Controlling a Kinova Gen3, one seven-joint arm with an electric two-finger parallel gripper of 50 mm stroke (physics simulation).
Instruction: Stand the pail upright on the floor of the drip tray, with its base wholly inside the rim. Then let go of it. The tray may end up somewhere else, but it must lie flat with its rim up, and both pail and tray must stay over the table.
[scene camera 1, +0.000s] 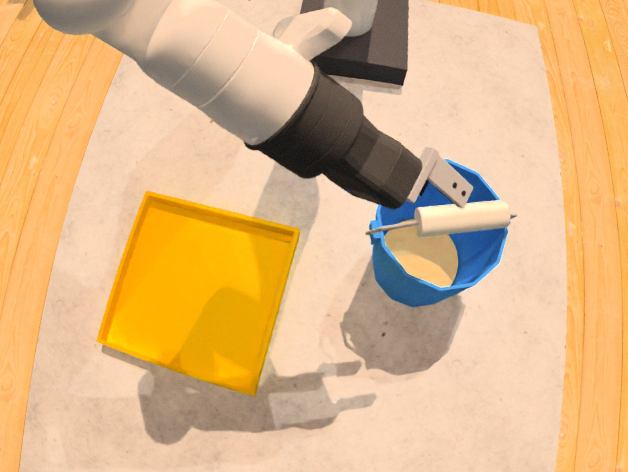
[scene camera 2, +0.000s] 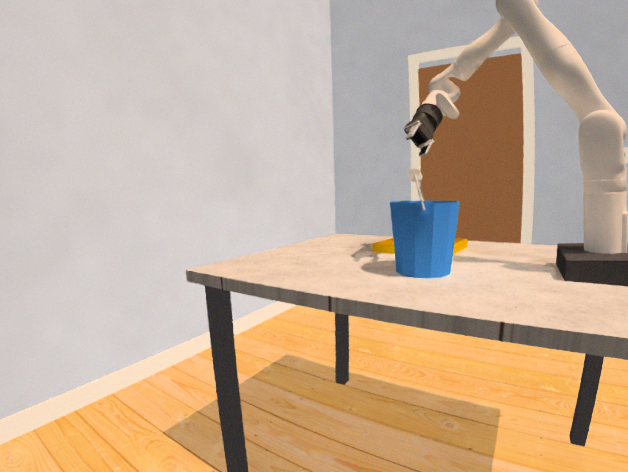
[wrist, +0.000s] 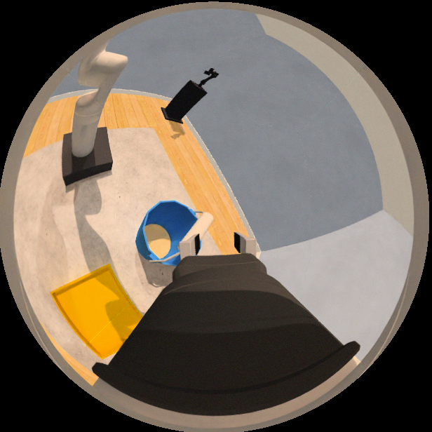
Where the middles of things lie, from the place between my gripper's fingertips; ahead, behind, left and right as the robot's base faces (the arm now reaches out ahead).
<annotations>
Now: the yellow drip tray (scene camera 1: 198, 289) 30 cm below my hand, 27 cm to the right of it and 10 cm ahead of it.
</annotations>
